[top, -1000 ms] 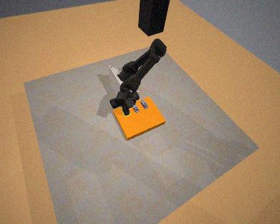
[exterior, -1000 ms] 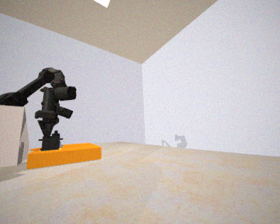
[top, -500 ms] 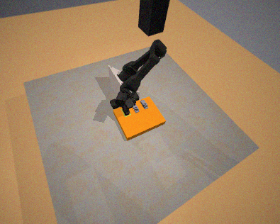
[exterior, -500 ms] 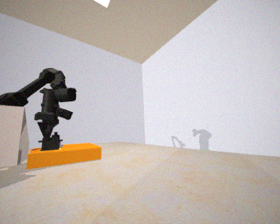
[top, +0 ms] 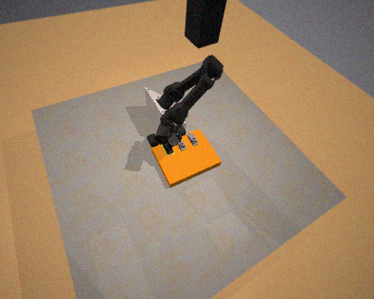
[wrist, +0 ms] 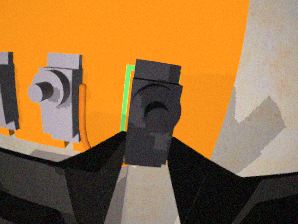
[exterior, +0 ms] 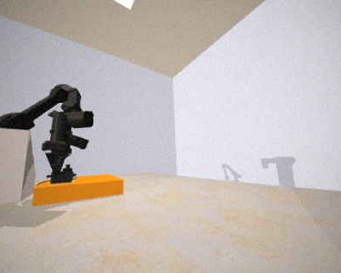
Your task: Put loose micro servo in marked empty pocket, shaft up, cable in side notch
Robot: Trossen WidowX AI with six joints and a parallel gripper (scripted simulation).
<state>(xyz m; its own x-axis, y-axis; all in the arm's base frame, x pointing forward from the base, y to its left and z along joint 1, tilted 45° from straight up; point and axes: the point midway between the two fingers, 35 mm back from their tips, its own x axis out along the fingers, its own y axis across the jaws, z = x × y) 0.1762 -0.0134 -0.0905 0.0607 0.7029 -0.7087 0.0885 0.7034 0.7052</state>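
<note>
Now: gripper tip 130 mm short of the orange deck, 60 mm to the right of it and 50 mm above it.
</note>
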